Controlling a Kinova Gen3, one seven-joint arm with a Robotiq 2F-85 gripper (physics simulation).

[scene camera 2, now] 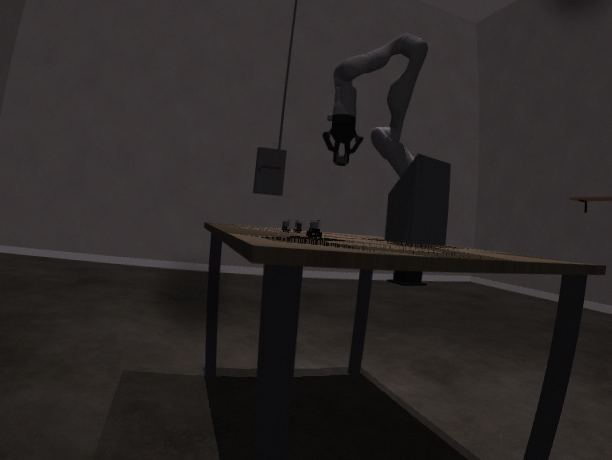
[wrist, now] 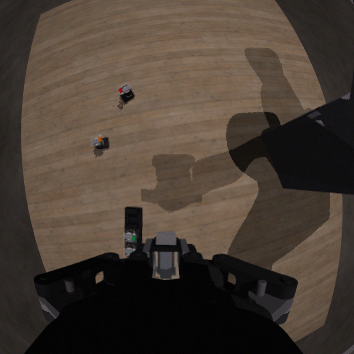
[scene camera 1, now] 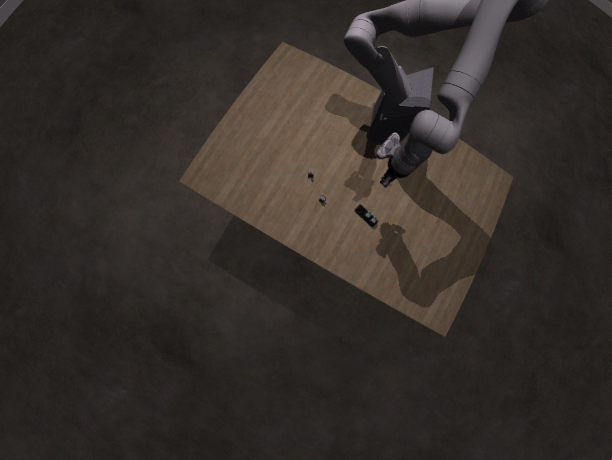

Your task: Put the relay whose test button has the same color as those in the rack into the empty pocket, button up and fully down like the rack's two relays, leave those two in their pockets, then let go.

Scene:
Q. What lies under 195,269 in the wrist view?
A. My gripper.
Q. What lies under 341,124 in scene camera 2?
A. My gripper.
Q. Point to a green-button relay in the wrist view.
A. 165,248

